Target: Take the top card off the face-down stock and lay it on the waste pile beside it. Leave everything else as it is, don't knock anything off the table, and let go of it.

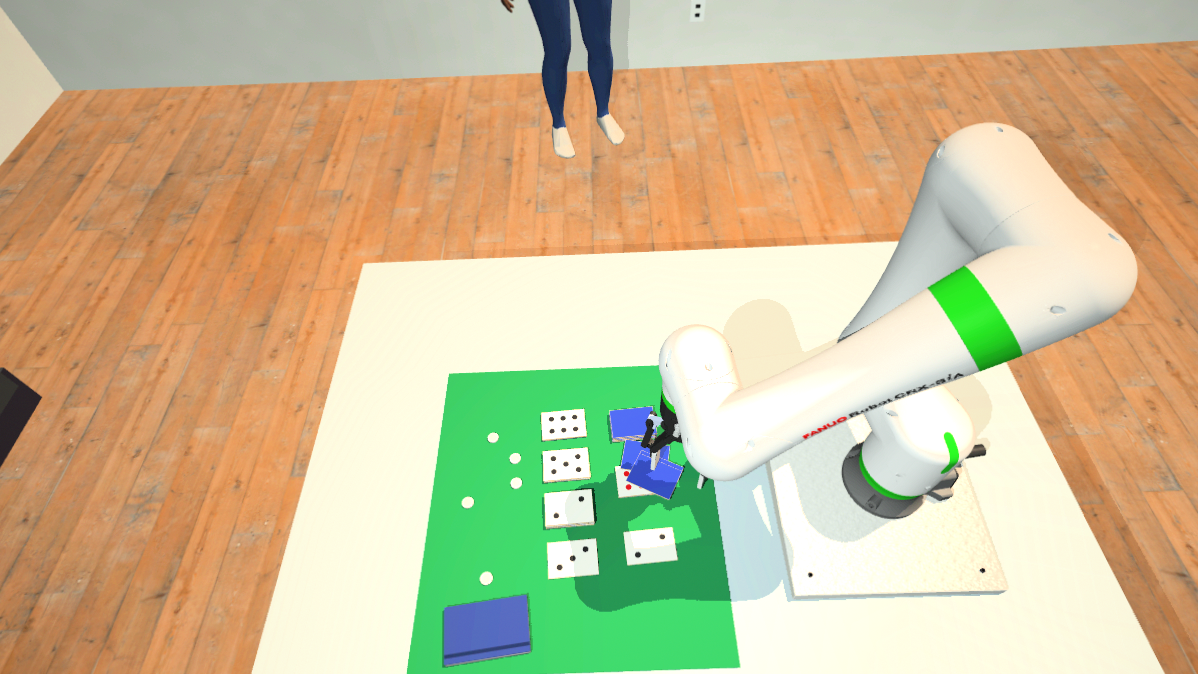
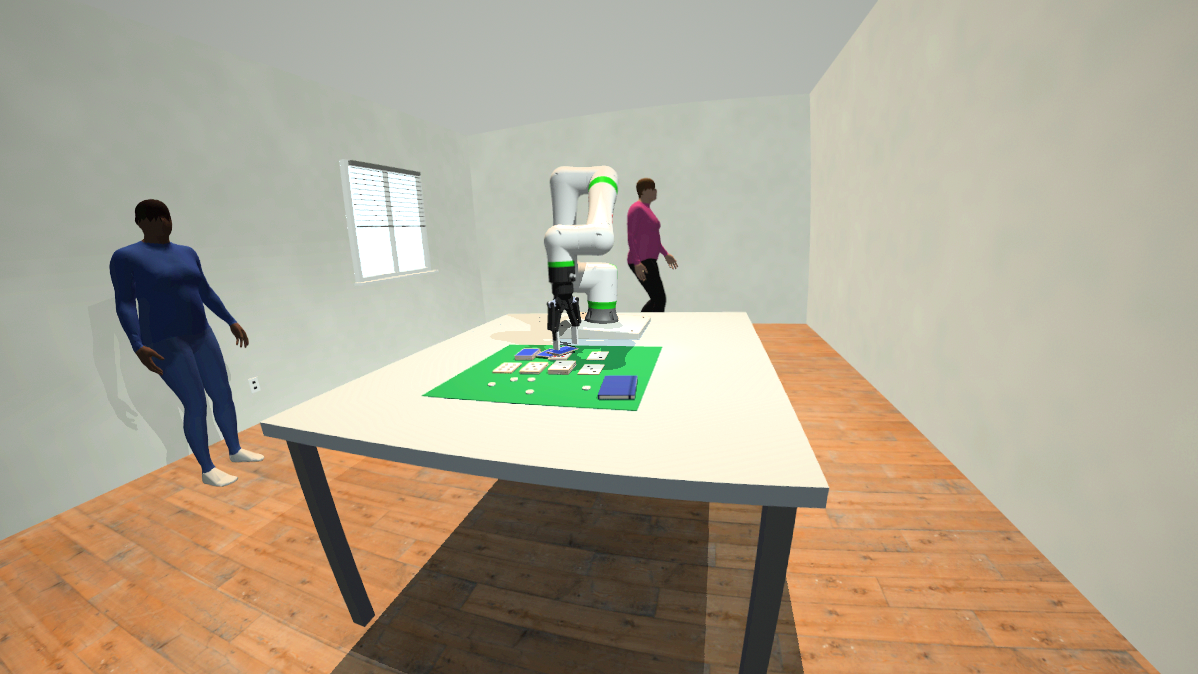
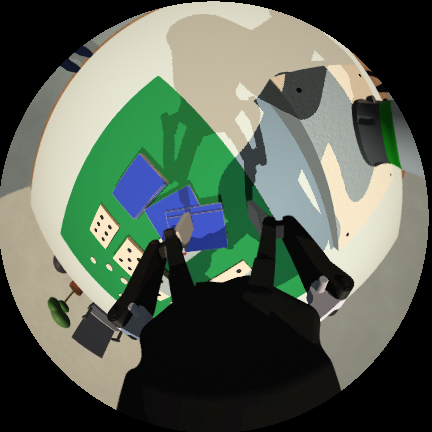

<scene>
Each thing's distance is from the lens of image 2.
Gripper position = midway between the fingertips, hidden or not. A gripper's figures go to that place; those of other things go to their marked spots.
gripper (image 2: 566, 346): 142 cm
blue notebook (image 2: 619, 386): 102 cm
green mat (image 2: 557, 390): 106 cm
</scene>
